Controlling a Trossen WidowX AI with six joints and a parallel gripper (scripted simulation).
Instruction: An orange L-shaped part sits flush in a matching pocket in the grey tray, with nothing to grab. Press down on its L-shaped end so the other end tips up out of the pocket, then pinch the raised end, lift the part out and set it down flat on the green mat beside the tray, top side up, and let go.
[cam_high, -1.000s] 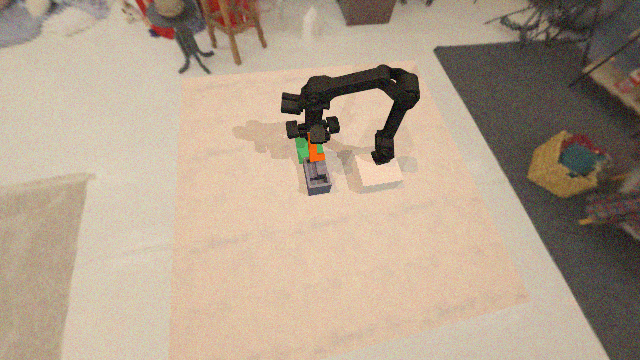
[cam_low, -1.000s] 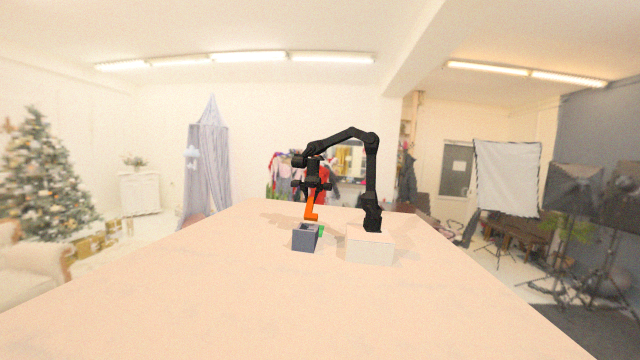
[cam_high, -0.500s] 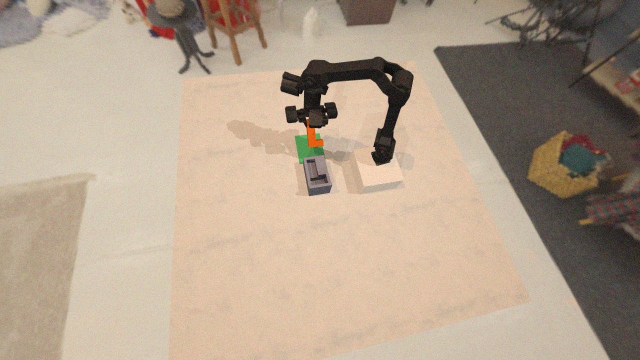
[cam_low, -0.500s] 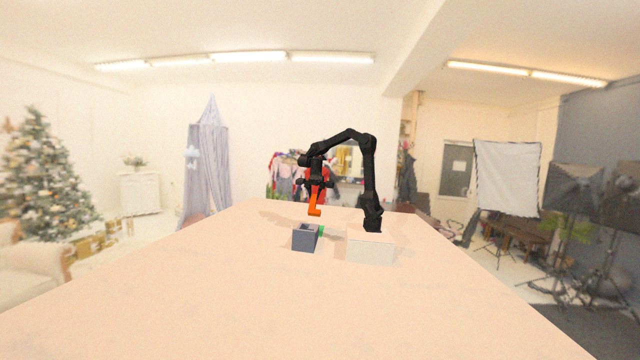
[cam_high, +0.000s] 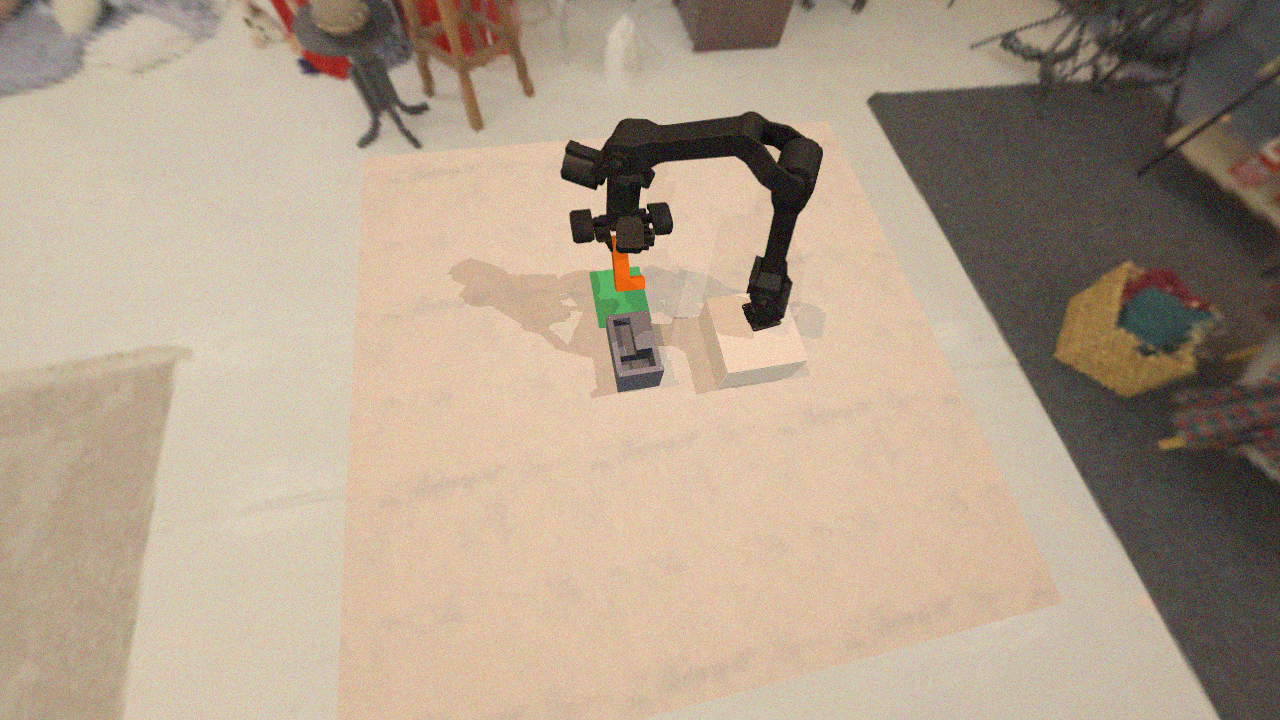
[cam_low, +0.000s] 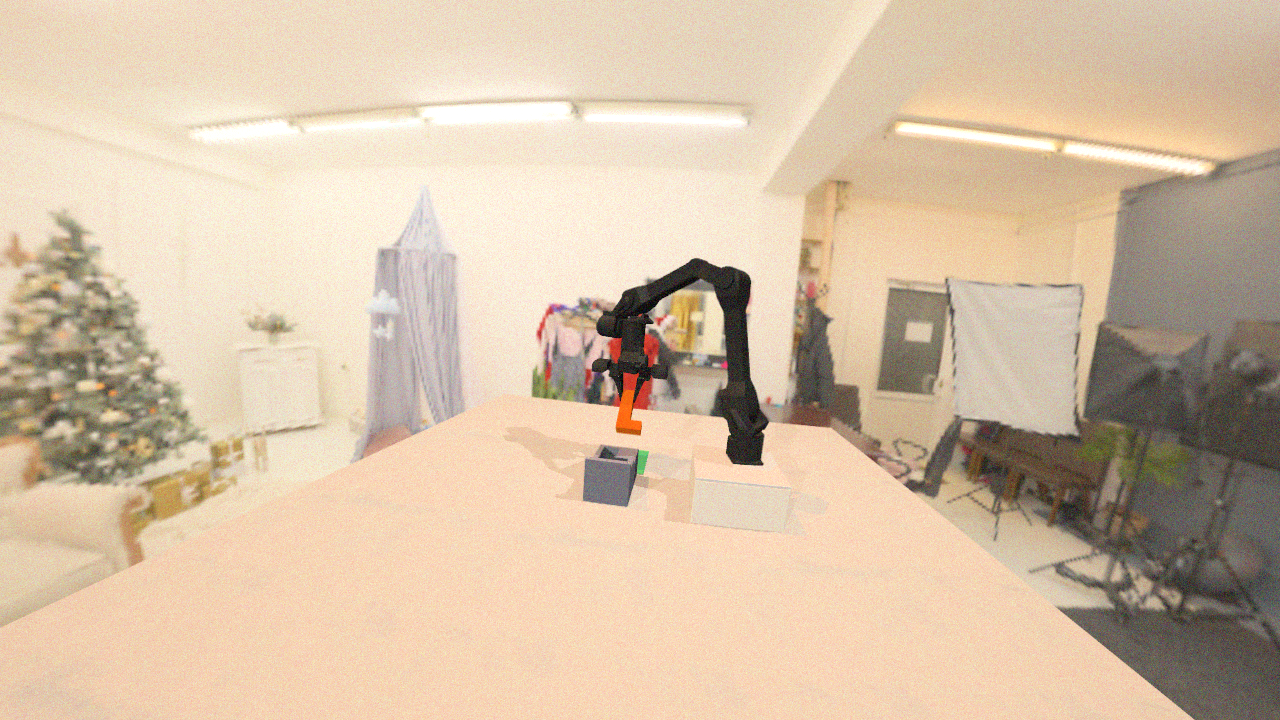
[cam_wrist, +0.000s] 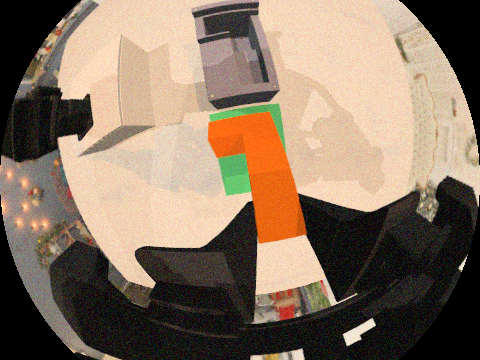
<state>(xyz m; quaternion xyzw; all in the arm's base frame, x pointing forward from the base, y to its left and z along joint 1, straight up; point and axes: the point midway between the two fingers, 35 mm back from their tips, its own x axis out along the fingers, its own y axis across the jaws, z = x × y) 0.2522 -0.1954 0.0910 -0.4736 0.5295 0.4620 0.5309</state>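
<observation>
Now: the green mat 160 mm below my gripper tip and 20 mm to the left of it. From my gripper tip the other things lie so: orange L-shaped part (30 mm to the left, 30 mm below, 10 mm behind).
</observation>
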